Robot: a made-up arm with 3 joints. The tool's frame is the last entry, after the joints.
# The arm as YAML. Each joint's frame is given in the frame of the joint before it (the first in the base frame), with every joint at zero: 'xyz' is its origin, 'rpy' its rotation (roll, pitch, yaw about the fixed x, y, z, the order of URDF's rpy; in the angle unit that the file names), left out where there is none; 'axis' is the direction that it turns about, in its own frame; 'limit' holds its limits. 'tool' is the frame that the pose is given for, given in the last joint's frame.
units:
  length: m
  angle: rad
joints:
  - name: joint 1
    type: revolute
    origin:
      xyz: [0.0, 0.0, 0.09]
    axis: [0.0, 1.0, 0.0]
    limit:
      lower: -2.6
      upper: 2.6
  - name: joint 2
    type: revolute
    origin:
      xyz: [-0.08, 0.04, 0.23]
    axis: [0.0, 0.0, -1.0]
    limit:
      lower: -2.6
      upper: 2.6
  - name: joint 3
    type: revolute
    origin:
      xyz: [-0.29, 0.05, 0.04]
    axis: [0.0, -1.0, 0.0]
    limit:
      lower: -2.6
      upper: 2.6
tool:
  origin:
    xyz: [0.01, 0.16, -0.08]
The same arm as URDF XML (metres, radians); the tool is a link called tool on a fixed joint. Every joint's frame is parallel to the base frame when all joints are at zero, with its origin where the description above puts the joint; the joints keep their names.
<robot name="arm">
<joint name="joint 1" type="revolute"><parent link="base"/><child link="link1"/><origin xyz="0 0 0.09" rpy="0 0 0"/><axis xyz="0 1 0"/><limit lower="-2.6" upper="2.6"/></joint>
<joint name="joint 2" type="revolute"><parent link="link1"/><child link="link2"/><origin xyz="-0.08 0.04 0.23" rpy="0 0 0"/><axis xyz="0 0 -1"/><limit lower="-2.6" upper="2.6"/></joint>
<joint name="joint 3" type="revolute"><parent link="link2"/><child link="link3"/><origin xyz="-0.29 0.05 0.04" rpy="0 0 0"/><axis xyz="0 -1 0"/><limit lower="-2.6" upper="2.6"/></joint>
<joint name="tool_joint" type="fixed"><parent link="link3"/><child link="tool"/><origin xyz="0.01 0.16 -0.08" rpy="0 0 0"/></joint>
<link name="base"/>
<link name="link1"/>
<link name="link2"/>
<link name="link3"/>
<link name="tool"/>
</robot>

